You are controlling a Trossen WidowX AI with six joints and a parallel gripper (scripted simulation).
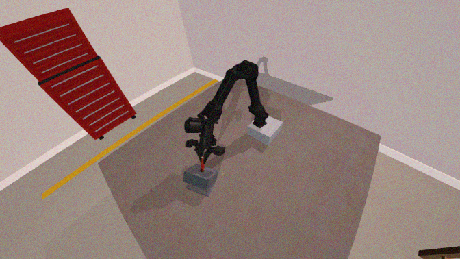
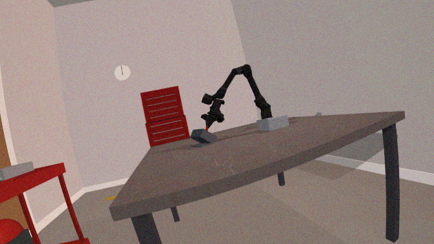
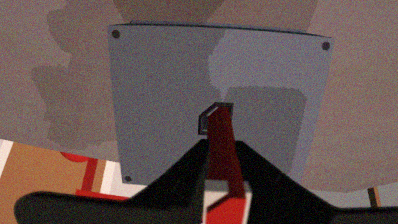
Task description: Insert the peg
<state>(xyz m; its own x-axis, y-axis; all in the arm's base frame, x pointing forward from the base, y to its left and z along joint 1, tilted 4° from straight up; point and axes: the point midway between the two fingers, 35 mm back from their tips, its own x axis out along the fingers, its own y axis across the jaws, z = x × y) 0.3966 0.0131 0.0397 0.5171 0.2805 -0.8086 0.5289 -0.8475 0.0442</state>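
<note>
Right now the grey sloped panel is 50 mm below my gripper tip, 40 mm ahead of it and 20 mm to the left of it. Round my gripper tip: red peg (10 mm behind, 10 mm above).
</note>
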